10 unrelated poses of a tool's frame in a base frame.
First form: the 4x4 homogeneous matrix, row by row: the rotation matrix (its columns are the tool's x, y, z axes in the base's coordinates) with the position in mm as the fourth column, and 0 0 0 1 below. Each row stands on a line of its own.
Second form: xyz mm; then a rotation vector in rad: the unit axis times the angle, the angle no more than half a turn. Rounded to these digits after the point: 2 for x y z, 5 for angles.
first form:
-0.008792 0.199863 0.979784 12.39
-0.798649 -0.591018 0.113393 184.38
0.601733 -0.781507 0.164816 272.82
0 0 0 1
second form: 12.39 184.38 272.82 -1.52306 0.64342 -1.69940
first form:
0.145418 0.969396 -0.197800 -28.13
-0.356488 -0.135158 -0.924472 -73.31
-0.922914 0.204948 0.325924 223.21
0 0 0 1
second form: -28.13 -73.31 223.21 1.14289 0.73376 -1.34170
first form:
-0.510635 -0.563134 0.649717 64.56
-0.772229 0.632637 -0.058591 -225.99
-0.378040 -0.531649 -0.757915 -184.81
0 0 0 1
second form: 64.56 -225.99 -184.81 -1.03966 2.25876 -0.45954
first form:
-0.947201 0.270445 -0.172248 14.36
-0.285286 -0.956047 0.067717 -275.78
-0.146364 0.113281 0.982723 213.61
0 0 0 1
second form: 14.36 -275.78 213.61 0.23335 -0.13256 -2.84611
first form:
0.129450 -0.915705 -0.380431 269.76
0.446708 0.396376 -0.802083 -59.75
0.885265 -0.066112 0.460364 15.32
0 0 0 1
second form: 269.76 -59.75 15.32 0.58059 -0.99847 1.07477
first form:
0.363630 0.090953 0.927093 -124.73
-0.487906 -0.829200 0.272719 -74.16
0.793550 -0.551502 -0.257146 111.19
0 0 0 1
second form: -124.73 -74.16 111.19 -2.11632 0.34289 -1.48631
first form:
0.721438 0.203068 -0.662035 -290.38
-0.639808 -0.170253 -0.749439 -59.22
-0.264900 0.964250 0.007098 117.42
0 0 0 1
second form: -290.38 -59.22 117.42 1.57565 -0.36515 -0.77498
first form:
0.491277 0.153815 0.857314 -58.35
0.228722 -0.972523 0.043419 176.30
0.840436 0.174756 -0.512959 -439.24
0 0 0 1
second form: -58.35 176.30 -439.24 2.64637 0.34008 1.50932
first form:
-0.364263 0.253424 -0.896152 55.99
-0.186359 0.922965 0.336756 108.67
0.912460 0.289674 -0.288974 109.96
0 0 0 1
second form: 55.99 108.67 109.96 -0.04917 -1.88891 -0.45931
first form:
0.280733 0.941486 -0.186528 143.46
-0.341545 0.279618 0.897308 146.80
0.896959 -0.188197 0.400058 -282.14
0 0 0 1
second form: 143.46 146.80 -282.14 -0.86347 -0.86186 -1.02059
